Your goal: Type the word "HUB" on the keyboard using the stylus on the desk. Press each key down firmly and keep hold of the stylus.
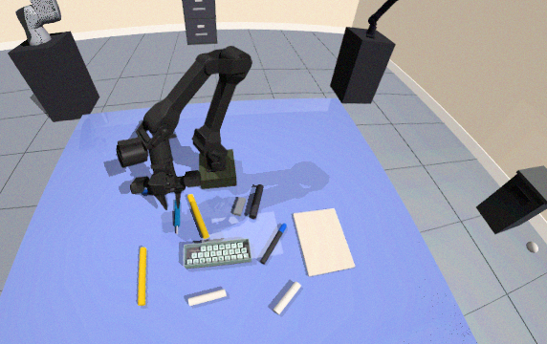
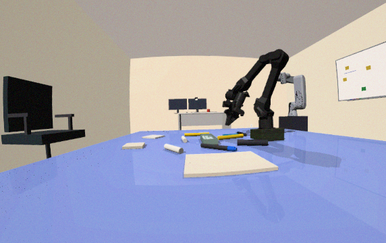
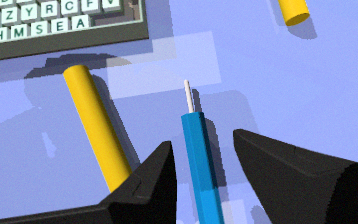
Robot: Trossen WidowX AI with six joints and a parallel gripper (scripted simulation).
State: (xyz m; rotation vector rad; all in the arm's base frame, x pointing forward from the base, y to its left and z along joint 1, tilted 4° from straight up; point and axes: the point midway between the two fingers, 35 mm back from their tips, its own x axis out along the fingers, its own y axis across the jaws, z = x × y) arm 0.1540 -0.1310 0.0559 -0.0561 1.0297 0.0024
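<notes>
My gripper tip is now 6 cm above the stylus and 1 cm short of it. Also, from my gripper tip: H key (15 cm to the left, 11 cm ahead, 5 cm below); U key (17 cm to the left, 13 cm ahead, 5 cm below); yellow cylinder (6 cm to the left, 6 cm below).
</notes>
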